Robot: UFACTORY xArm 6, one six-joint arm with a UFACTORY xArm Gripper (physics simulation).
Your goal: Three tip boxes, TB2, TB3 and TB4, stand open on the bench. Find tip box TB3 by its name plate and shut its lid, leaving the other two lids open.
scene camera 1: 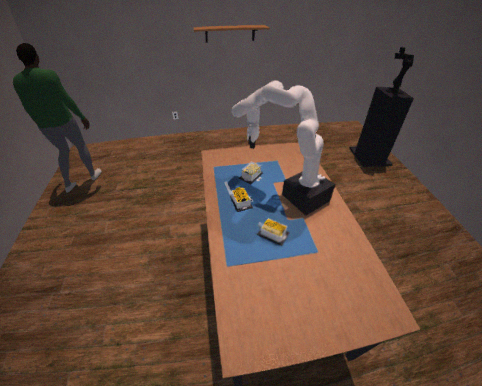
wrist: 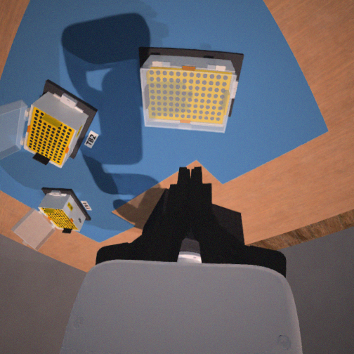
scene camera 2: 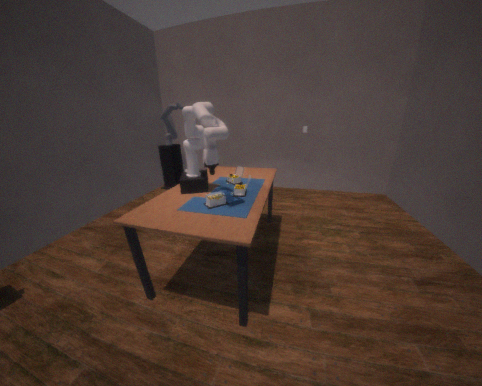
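Where they show: gripper, fingertip midpoint: [scene camera 1: 252, 147] [scene camera 2: 212, 174]; arm's base at its link origin: [scene camera 1: 309, 181] [scene camera 2: 193, 174].
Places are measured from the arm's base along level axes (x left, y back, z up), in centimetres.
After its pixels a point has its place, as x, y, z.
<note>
The tip box with its clear lid down over yellow tips [scene camera 1: 251, 171] @(-20.2, -34.1, -5.6) [scene camera 2: 216, 200] @(-28.6, -36.1, -7.0) [wrist: 187, 95] stands at the far end of the mat in scene camera 1; its name plate does not show. Tip box TB2 [scene camera 1: 241, 197] @(2.6, -43.0, -7.6) [scene camera 2: 240, 190] @(-4.7, -45.4, -6.9) [wrist: 52, 130] is in the middle, its lid [wrist: 11, 130] open, its plate [wrist: 91, 139] readable. The third box [scene camera 1: 274, 230] @(36.7, -29.3, 1.0) [scene camera 2: 234, 179] @(22.2, -29.8, -8.5) [wrist: 62, 211] has its lid [wrist: 34, 228] open; its plate [wrist: 86, 205] is too small to read surely. My gripper [scene camera 1: 252, 145] @(-26.5, -33.1, 9.5) [scene camera 2: 212, 172] @(-26.5, -33.1, 9.5) [wrist: 191, 179] is shut and empty, raised above the bench, apart from the boxes.
The boxes stand on a blue mat [scene camera 1: 237, 250] @(37.5, -48.3, -13.3) [scene camera 2: 235, 211] @(-31.8, -51.3, -13.3) [wrist: 285, 110] on the wooden bench [scene camera 1: 300, 310] @(73.0, -22.0, -13.6) [scene camera 2: 175, 220] @(-54.1, -19.7, -13.6). The arm's black base block [scene camera 1: 307, 194] @(12.2, -4.9, 0.9) [scene camera 2: 194, 183] @(-9.3, -5.9, -4.7) is beside the mat. A person in green [scene camera 1: 42, 97] stands on the floor, away from the bench.
</note>
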